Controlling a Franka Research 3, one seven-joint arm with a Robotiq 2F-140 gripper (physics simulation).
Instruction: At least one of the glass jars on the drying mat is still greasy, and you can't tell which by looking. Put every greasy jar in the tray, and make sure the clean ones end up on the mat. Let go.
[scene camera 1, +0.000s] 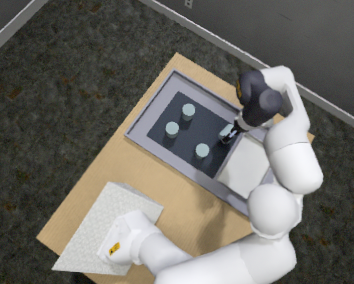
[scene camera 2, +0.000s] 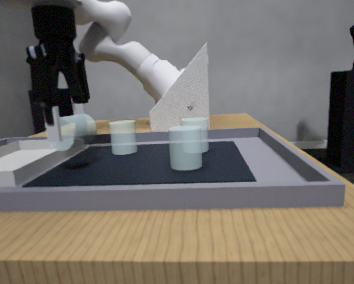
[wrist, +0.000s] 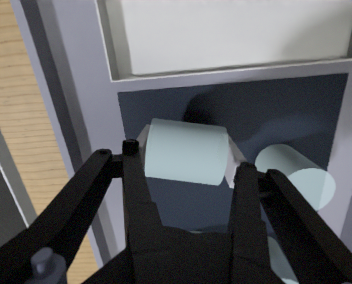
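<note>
My gripper (scene camera 1: 229, 135) (scene camera 2: 66, 123) (wrist: 185, 140) is shut on a pale blue-green glass jar (scene camera 1: 225, 131) (scene camera 2: 82, 129) (wrist: 185, 150). The jar lies sideways between the fingertips, raised above the dark drying mat (scene camera 1: 190, 135) (scene camera 2: 125, 172) (wrist: 190, 205) near the white tray (scene camera 1: 245, 167) (scene camera 2: 12, 172) (wrist: 225, 40). Its shadow falls on the mat. Three similar jars stand upright on the mat: one (scene camera 1: 202, 150) (scene camera 2: 123, 138) (wrist: 315, 187) nearer the tray, another (scene camera 1: 188, 112) (scene camera 2: 185, 152) and a third (scene camera 1: 172, 130) (scene camera 2: 204, 134) farther off. No grease shows on any jar.
A raised grey rim (scene camera 2: 165, 196) surrounds the mat and tray on the wooden table (scene camera 1: 150, 175) (scene camera 2: 175, 235) (wrist: 25, 90). A white textured wedge (scene camera 1: 95, 225) (scene camera 2: 185, 97) stands on the table beyond the rim, beside the arm's base.
</note>
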